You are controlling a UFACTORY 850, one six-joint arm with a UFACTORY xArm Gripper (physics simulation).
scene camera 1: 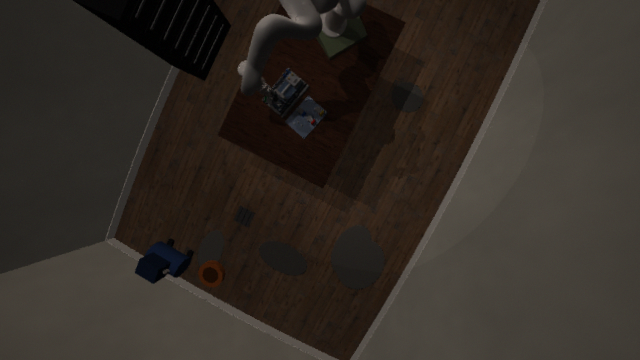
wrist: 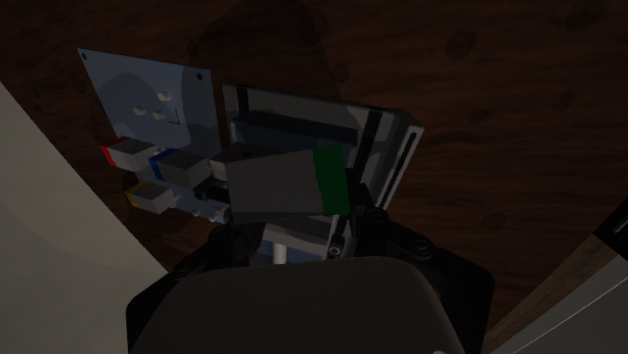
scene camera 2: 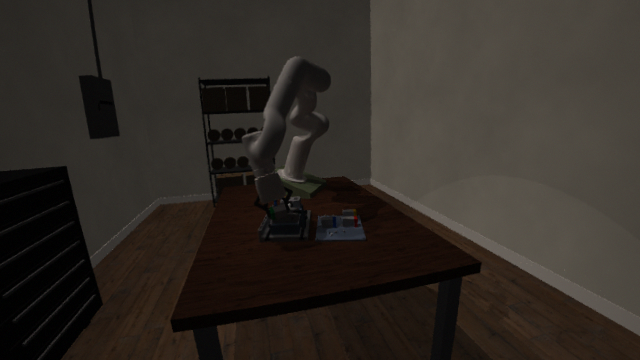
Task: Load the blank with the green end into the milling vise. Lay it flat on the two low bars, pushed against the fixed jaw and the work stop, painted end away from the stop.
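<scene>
My gripper in sight. Green-ended blank, red-ended blank, yellow-ended blank visible. Blue tray, grey ledge visible too.
</scene>
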